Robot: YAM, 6 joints.
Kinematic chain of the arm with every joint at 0, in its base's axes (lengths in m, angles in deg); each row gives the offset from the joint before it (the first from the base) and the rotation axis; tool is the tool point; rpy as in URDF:
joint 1: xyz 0 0 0.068 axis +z
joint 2: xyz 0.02 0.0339 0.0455 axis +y
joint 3: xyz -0.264 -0.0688 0 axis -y
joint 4: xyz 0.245 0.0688 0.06 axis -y
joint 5: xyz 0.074 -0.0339 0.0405 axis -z
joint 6: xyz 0.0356 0 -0.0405 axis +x
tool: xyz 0 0 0 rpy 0 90 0
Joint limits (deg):
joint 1: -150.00..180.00
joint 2: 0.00..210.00
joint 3: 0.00..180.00
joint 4: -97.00..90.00
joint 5: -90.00..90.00
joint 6: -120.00..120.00
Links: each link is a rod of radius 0.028 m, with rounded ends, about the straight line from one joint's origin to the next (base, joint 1, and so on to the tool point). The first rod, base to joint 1, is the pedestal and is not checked.
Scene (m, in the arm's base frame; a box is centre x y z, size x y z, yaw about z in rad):
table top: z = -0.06
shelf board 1: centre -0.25 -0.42 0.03 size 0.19 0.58 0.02 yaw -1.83
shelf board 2: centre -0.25 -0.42 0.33 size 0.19 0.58 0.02 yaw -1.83
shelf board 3: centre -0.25 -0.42 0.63 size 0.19 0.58 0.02 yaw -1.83
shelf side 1: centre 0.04 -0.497 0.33 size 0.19 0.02 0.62 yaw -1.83
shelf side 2: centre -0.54 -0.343 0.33 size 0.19 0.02 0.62 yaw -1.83
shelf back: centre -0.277 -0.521 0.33 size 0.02 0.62 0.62 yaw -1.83
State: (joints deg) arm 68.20 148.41 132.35 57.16 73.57 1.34
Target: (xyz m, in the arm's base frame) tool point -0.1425 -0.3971 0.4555
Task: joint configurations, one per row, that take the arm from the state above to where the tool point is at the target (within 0.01 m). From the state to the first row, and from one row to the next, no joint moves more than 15 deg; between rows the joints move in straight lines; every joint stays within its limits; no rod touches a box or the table.
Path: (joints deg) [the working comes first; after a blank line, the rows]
Joints at the target: 65.72 52.43 180.00 69.15 69.81 1.34
Straight joint move there: clear.

1: 67.85 134.70 139.16 58.87 73.03 1.34
2: 67.49 120.99 145.96 60.59 72.50 1.34
3: 67.14 107.27 152.77 62.30 71.96 1.34
4: 66.78 93.56 159.58 64.01 71.42 1.34
5: 66.43 79.85 166.39 65.73 70.88 1.34
6: 66.07 66.14 173.19 67.44 70.35 1.34
7: 65.72 52.43 180.00 69.15 69.81 1.34

